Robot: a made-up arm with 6 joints. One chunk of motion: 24 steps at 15 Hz.
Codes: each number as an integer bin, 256 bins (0 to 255) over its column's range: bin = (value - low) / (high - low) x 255, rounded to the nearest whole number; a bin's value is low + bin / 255 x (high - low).
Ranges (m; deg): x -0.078..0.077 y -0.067..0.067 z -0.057..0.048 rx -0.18..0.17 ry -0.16..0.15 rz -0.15..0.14
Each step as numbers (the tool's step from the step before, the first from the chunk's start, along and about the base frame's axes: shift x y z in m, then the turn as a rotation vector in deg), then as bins.
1 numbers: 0.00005 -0.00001 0.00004 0.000 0.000 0.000
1 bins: 128 127 139 131 132 132
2 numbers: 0.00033 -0.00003 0.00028 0.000 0.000 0.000
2 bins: 129 127 139 131 132 132
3 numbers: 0.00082 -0.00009 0.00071 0.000 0.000 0.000
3 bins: 130 127 140 131 132 132
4 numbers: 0.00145 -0.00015 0.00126 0.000 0.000 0.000
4 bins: 131 127 141 131 132 132
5 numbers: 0.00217 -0.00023 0.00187 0.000 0.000 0.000
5 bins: 132 127 143 131 132 132
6 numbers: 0.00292 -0.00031 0.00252 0.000 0.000 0.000
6 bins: 133 127 145 131 132 132
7 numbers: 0.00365 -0.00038 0.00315 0.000 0.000 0.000
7 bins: 134 127 146 131 132 132
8 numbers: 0.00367 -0.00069 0.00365 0.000 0.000 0.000
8 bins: 134 126 147 131 132 132
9 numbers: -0.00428 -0.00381 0.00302 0.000 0.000 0.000
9 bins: 121 120 146 131 132 132
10 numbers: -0.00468 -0.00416 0.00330 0.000 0.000 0.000
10 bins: 121 120 146 131 132 132
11 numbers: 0.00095 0.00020 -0.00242 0.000 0.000 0.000
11 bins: 130 128 133 131 132 132
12 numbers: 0.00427 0.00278 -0.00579 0.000 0.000 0.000
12 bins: 135 133 124 131 132 132
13 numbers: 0.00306 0.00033 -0.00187 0.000 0.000 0.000
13 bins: 133 128 134 131 132 132
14 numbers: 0.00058 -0.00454 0.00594 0.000 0.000 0.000
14 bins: 129 119 153 131 132 132
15 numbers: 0.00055 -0.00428 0.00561 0.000 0.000 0.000
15 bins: 129 119 152 131 132 132
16 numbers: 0.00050 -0.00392 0.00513 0.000 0.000 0.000
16 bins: 129 120 151 131 132 132
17 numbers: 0.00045 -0.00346 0.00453 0.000 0.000 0.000
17 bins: 129 121 149 131 132 132
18 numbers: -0.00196 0.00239 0.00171 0.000 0.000 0.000
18 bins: 125 132 143 131 132 132
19 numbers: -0.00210 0.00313 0.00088 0.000 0.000 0.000
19 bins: 125 133 141 131 132 132
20 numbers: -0.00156 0.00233 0.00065 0.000 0.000 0.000
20 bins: 126 132 140 131 132 132
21 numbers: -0.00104 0.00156 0.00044 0.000 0.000 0.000
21 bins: 127 130 139 131 132 132
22 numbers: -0.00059 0.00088 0.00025 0.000 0.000 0.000
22 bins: 127 129 139 131 132 132
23 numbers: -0.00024 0.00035 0.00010 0.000 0.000 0.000
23 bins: 128 128 139 131 132 132
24 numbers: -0.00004 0.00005 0.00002 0.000 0.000 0.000
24 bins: 128 128 138 131 132 132
